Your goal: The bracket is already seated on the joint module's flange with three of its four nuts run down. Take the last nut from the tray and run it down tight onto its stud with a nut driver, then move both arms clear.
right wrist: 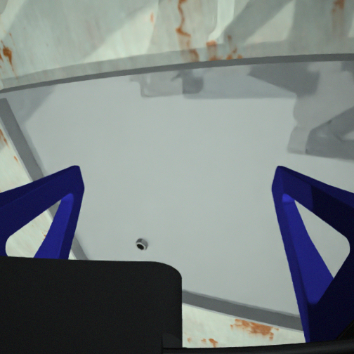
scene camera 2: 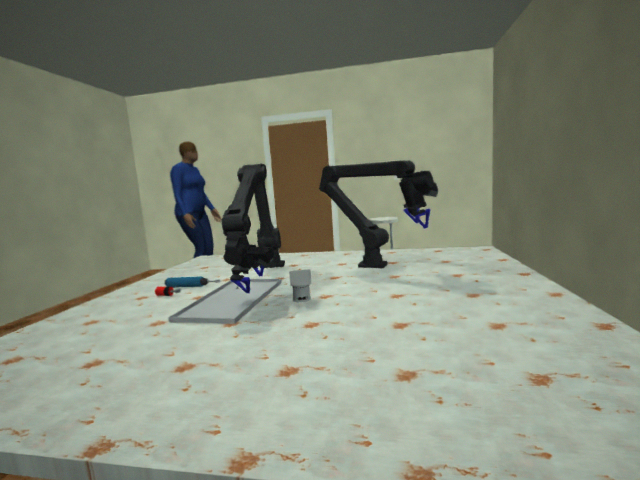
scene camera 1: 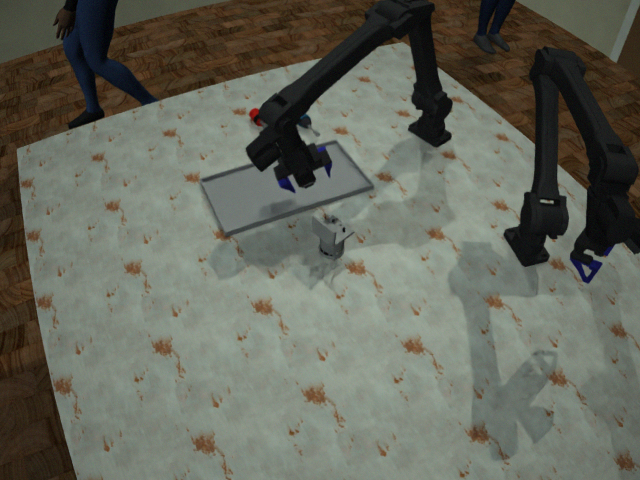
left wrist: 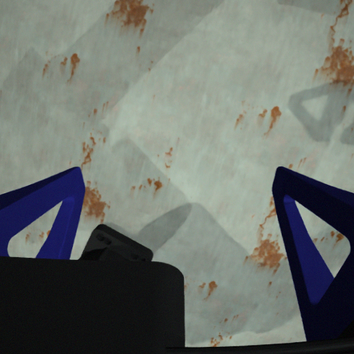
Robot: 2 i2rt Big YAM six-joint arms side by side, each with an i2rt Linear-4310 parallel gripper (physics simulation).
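Where they show: left gripper, fingertip midpoint: (scene camera 2: 421,225) (scene camera 1: 595,268); right gripper, fingertip midpoint: (scene camera 2: 254,284); left arm's base at its link origin: (scene camera 2: 372,265) (scene camera 1: 525,247); right arm's base at its link origin: (scene camera 2: 272,265) (scene camera 1: 429,133).
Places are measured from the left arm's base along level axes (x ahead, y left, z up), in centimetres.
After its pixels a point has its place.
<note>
The loose nut (right wrist: 142,244) lies on the tray (scene camera 1: 232,198) @[x 70.5, y -34.0, z 0.4 cm] (scene camera 2: 206,304) @[x 63.3, y -41.5, z 0.4 cm] (right wrist: 175,140), low and left of centre between the finger lines in the right wrist view. It does not show in the scene views. My right gripper (scene camera 1: 311,183) @[x 49.9, y -30.4, z 4.2 cm] (scene camera 2: 253,282) @[x 49.9, y -30.4, z 4.2 cm] (right wrist: 177,176) is open and empty above the tray. The grey bracket (scene camera 1: 323,228) @[x 52.9, y -9.6, z 10.0 cm] (scene camera 2: 300,277) @[x 52.9, y -9.8, z 8.6 cm] sits on the upright joint module (scene camera 1: 330,250) @[x 51.1, y -8.9, z 2.8 cm] (scene camera 2: 301,294) @[x 52.5, y -10.1, z 2.6 cm]; its nuts are too small to tell apart. My left gripper (scene camera 1: 598,266) @[x 1.4, y 22.3, z 18.6 cm] (scene camera 2: 421,223) @[x 1.4, y 22.3, z 18.6 cm] (left wrist: 178,177) is open and empty, high above the table, away from the module.
A blue-handled driver (scene camera 1: 306,120) @[x 44.0, y -59.8, z 3.3 cm] (scene camera 2: 185,281) @[x 47.7, y -66.3, z 2.8 cm] and a shorter red-handled driver (scene camera 1: 255,116) @[x 58.6, y -65.9, z 3.1 cm] (scene camera 2: 164,291) @[x 59.2, y -65.6, z 2.2 cm] lie beyond the tray in scene camera 1, partly hidden by the right arm. The joint module stands close to the tray's near side there. A person (scene camera 2: 188,191) stands behind the table.
</note>
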